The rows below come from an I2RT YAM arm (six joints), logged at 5 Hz.
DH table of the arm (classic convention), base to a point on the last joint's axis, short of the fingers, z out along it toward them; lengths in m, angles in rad. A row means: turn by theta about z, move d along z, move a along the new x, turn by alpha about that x. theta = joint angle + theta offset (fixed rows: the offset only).
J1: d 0.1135  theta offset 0  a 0.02  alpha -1.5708
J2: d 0  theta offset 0  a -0.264  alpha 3.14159
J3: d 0  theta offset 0.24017  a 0.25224  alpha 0
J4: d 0  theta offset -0.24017  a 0.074  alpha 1.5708
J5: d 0  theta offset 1.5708  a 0  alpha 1.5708
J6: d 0.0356  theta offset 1.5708  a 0  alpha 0
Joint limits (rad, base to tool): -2.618..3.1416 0..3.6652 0..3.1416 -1.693..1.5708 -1.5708..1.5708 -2.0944..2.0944
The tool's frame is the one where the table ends.
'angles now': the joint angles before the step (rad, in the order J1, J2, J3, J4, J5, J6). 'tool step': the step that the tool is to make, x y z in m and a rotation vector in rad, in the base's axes. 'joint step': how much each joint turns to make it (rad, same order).
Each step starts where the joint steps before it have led.
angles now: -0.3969, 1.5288, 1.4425, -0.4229, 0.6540, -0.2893
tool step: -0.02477, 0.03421, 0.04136, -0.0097, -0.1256, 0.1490
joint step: 0.0618, -0.1374, 0.0035, -0.0163, -0.0942, -0.0066
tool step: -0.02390, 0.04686, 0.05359, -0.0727, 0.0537, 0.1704
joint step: 0.1327, -0.0591, 0.1770, -0.2110, -0.0046, -0.1087
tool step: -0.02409, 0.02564, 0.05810, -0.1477, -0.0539, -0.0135
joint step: 0.1007, 0.0008, 0.2105, -0.0607, 0.1484, -0.1240
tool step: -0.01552, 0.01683, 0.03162, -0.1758, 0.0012, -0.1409
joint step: 0.0947, -0.0001, 0.0805, 0.0883, 0.2568, -0.2148
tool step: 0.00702, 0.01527, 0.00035, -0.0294, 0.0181, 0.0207
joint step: 0.0709, 0.0153, -0.0003, 0.0380, 0.0511, -0.0495
